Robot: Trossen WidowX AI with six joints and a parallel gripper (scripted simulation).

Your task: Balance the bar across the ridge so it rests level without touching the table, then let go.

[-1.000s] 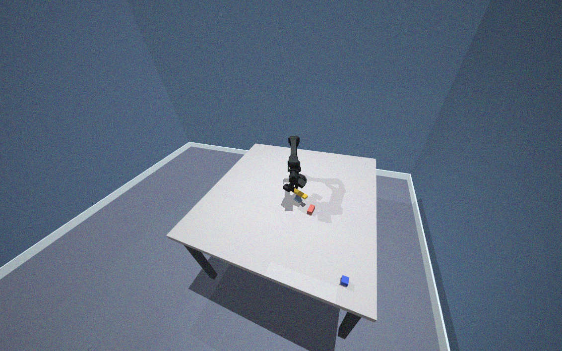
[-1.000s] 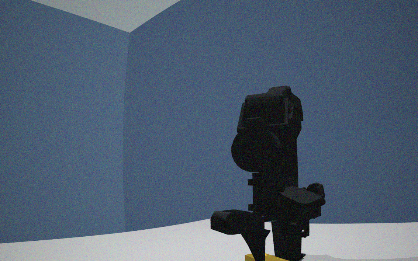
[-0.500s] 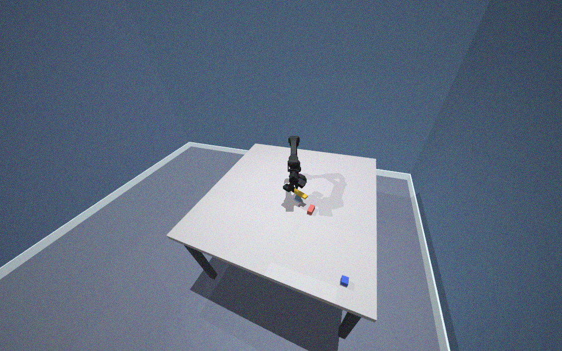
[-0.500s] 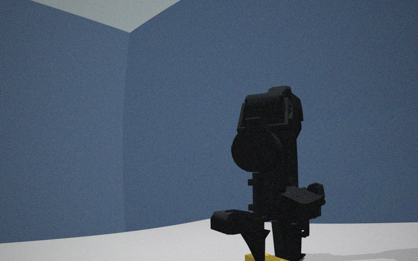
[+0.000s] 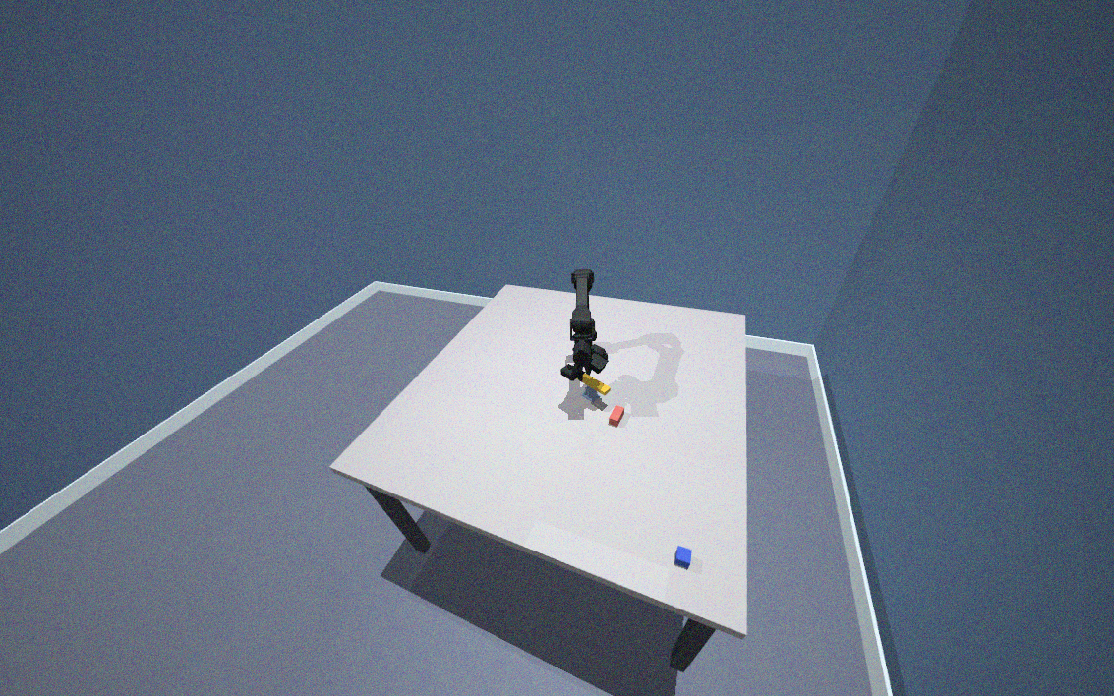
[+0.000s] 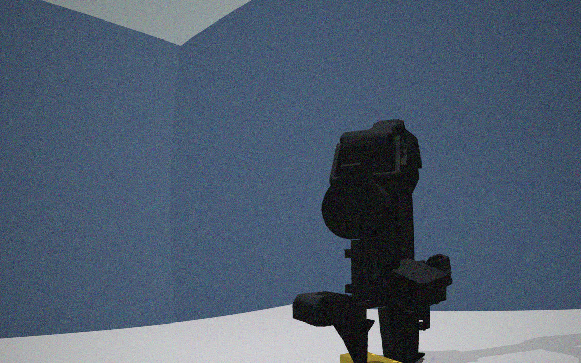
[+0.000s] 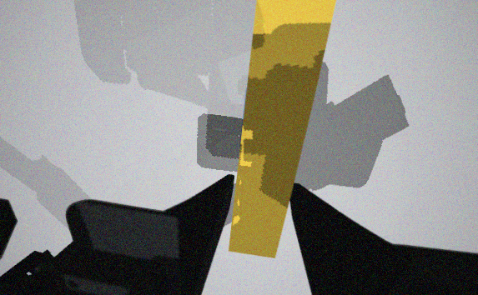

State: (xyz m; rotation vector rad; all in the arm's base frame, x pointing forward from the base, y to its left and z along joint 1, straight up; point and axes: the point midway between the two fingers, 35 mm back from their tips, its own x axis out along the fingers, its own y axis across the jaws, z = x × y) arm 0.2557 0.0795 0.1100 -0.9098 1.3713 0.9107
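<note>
My gripper tip is now 30 mm to the right of the yellow bar and 10 mm short of it. From my gripper tip the other things lie so: red block (150 mm to the left, 90 mm ahead, 60 mm below); then blue block (480 mm ahead, 420 mm to the left, 60 mm below).
</note>
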